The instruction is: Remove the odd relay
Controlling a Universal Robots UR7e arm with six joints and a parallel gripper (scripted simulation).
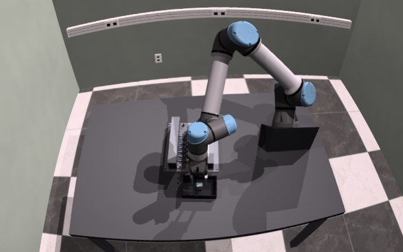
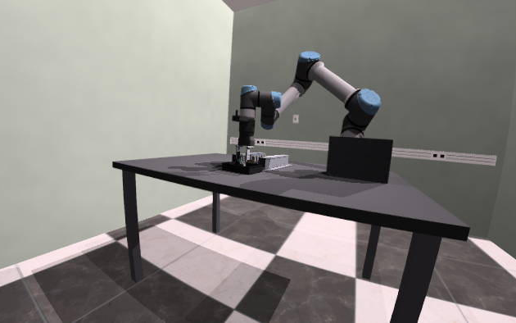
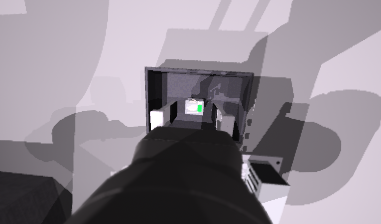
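Now: hand 6 cm above the black parts tray.
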